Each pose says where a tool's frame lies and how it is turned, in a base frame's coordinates. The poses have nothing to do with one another.
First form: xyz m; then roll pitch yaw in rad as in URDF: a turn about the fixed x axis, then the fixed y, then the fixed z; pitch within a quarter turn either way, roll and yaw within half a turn.
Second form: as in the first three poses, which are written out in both.
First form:
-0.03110 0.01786 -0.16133 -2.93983 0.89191 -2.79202
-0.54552 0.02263 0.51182 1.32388 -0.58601 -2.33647
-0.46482 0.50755 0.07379 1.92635 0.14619 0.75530
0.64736 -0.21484 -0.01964 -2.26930 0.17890 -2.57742
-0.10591 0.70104 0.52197 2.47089 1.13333 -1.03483
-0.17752 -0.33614 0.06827 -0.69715 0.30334 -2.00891
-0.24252 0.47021 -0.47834 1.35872 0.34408 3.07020
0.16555 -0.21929 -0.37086 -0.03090 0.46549 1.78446
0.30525 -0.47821 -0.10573 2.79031 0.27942 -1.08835
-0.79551 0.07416 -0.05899 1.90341 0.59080 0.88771
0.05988 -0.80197 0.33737 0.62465 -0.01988 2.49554
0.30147 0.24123 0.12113 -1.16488 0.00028 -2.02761
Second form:
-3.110 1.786 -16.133 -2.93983 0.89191 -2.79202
-54.552 2.263 51.182 1.32388 -0.58601 -2.33647
-46.482 50.755 7.379 1.92635 0.14619 0.75530
64.736 -21.484 -1.964 -2.26930 0.17890 -2.57742
-10.591 70.104 52.197 2.47089 1.13333 -1.03483
-17.752 -33.614 6.827 -0.69715 0.30334 -2.00891
-24.252 47.021 -47.834 1.35872 0.34408 3.07020
16.555 -21.929 -37.086 -0.03090 0.46549 1.78446
30.525 -47.821 -10.573 2.79031 0.27942 -1.08835
-79.551 7.416 -5.899 1.90341 0.59080 0.88771
5.988 -80.197 33.737 0.62465 -0.01988 2.49554
30.147 24.123 12.113 -1.16488 0.00028 -2.02761

